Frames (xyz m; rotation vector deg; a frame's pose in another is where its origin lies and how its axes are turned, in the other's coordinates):
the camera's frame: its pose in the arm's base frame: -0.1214 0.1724 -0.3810 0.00 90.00 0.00
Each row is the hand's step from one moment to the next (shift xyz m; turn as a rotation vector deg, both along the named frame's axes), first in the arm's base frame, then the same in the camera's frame.
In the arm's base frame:
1: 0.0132 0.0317 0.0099 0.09 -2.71 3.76
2: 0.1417 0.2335 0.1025 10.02 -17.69 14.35
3: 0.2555 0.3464 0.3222 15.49 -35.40 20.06
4: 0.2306 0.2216 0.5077 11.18 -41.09 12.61
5: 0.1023 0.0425 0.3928 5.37 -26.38 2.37
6: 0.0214 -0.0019 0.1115 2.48 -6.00 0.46
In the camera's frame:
1: -0.0099 0.0317 0.0132 -3.76 -2.71 0.09
2: -0.1025 0.2335 0.1417 -14.35 -17.69 10.02
3: -0.3222 0.3464 0.2555 -20.06 -35.40 15.49
4: -0.5077 0.2216 0.2306 -12.61 -41.09 11.18
5: -0.3928 0.0425 0.1023 -2.37 -26.38 5.37
6: -0.1115 -0.0019 0.0214 -0.46 -6.00 2.48

